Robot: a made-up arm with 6 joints.
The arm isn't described. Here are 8 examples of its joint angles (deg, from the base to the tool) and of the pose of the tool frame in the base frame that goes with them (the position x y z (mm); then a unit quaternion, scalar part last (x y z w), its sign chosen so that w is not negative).
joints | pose
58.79 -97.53 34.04 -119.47 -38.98 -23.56 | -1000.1 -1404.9 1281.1 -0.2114 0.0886 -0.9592 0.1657
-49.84 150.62 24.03 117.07 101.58 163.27 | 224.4 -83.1 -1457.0 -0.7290 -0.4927 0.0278 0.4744
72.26 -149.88 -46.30 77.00 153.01 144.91 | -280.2 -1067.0 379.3 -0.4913 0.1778 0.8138 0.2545
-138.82 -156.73 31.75 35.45 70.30 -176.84 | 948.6 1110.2 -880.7 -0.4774 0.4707 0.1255 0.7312
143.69 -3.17 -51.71 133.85 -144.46 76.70 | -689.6 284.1 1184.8 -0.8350 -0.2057 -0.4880 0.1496
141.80 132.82 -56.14 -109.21 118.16 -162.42 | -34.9 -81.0 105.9 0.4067 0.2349 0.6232 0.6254
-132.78 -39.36 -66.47 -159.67 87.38 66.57 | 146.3 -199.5 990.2 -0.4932 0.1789 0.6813 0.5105
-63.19 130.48 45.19 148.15 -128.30 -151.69 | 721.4 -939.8 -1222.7 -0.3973 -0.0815 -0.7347 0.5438
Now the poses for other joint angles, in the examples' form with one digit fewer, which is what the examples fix.
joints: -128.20 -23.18 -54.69 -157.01 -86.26 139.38
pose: 3 -381 1100 -0.237 -0.344 -0.628 0.657
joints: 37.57 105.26 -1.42 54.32 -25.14 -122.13
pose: 980 563 -776 -0.068 0.668 -0.382 0.635
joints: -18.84 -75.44 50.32 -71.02 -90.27 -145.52
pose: -1525 431 1813 0.752 0.335 0.330 0.462
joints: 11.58 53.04 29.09 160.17 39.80 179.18
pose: 1843 626 986 0.123 0.535 0.104 0.829
